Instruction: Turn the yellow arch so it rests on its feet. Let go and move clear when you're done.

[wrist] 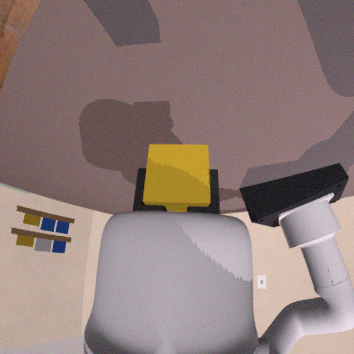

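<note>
The yellow arch [177, 175] is at the middle of the wrist view, with one flat, roughly square face towards the camera. Its opening and feet cannot be made out from this side. My gripper [178, 181] is shut on the arch, with a black finger against its left side and another against its right. The arch's lower edge is close to the grey gripper body. A shadow falls on the table [240, 75] beyond the arch, apart from it, and the arch looks held off the surface.
The robot's black base [295, 195] and its white arm [327, 265] are at the right. Two wall shelves [45, 214] [41, 235] with coloured boxes are far off at the left. Wooden floor [12, 25] shows past the table edge at the top left. Large dark shadows cross the table.
</note>
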